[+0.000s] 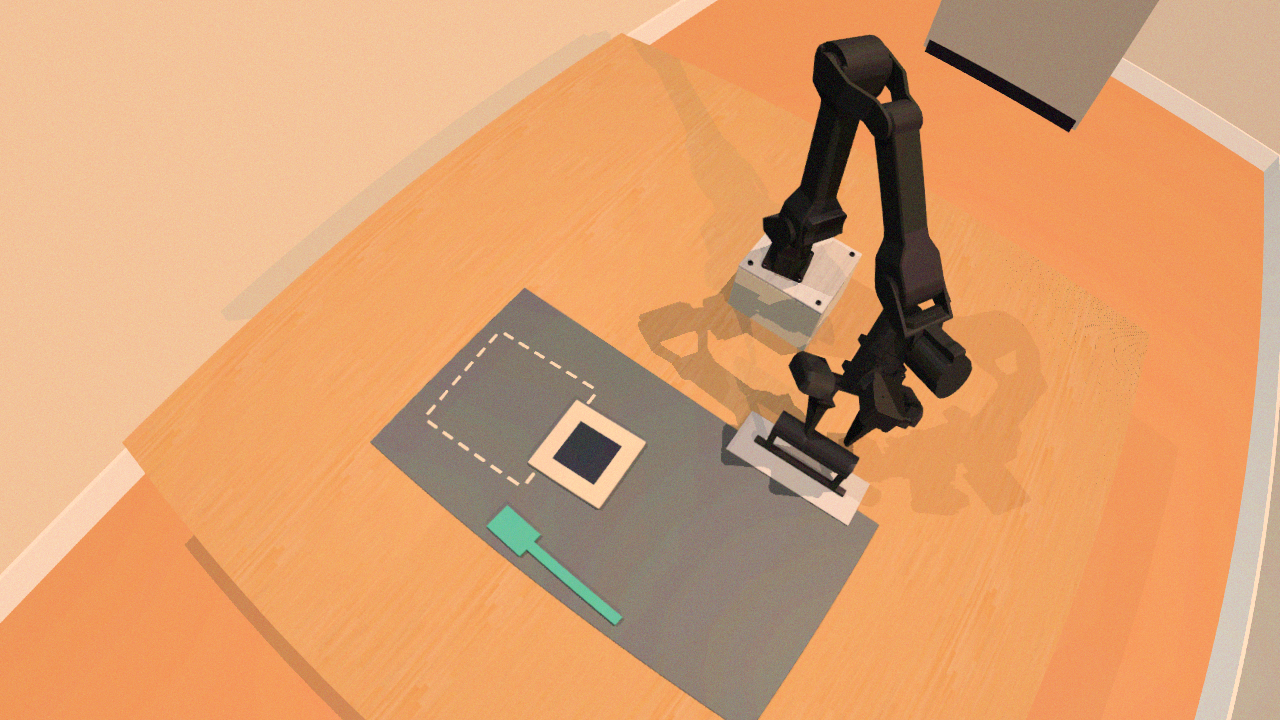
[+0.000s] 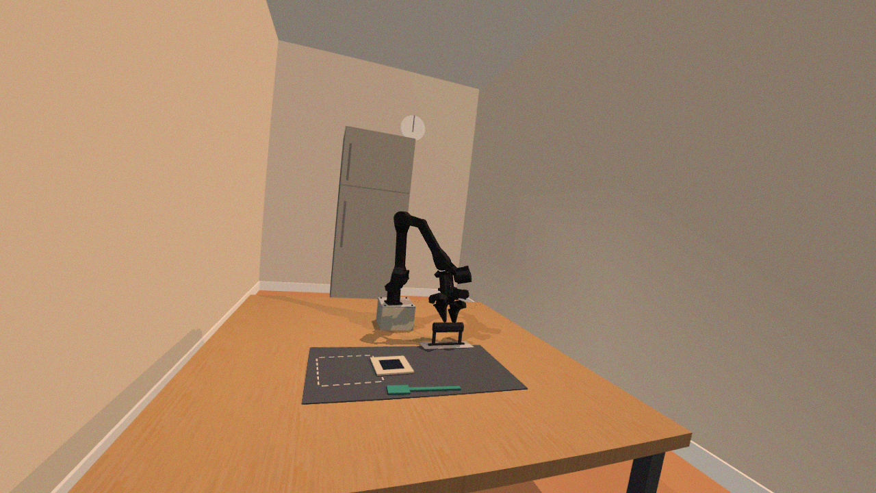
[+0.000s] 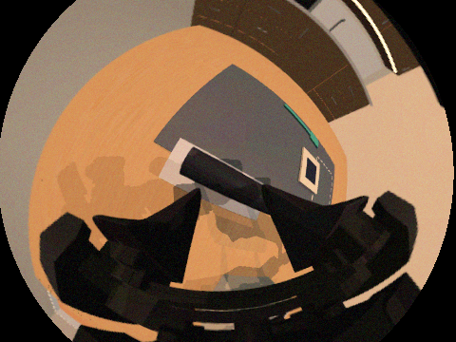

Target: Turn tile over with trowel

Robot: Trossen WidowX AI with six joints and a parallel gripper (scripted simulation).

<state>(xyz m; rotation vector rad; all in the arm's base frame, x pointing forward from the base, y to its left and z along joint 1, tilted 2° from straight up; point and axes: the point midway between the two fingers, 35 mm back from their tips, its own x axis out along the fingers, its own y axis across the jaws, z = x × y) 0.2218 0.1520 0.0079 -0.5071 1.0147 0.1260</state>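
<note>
The trowel lies 10 mm ahead of my gripper tip, 30 mm to the right of it and 50 mm below it. The rest, counted from my gripper tip: green flat tool: 290 mm ahead, 260 mm to the right, 80 mm below; square tile: 130 mm ahead, 280 mm to the right, 80 mm below; grey mat: 150 mm ahead, 220 mm to the right, 100 mm below.
</note>
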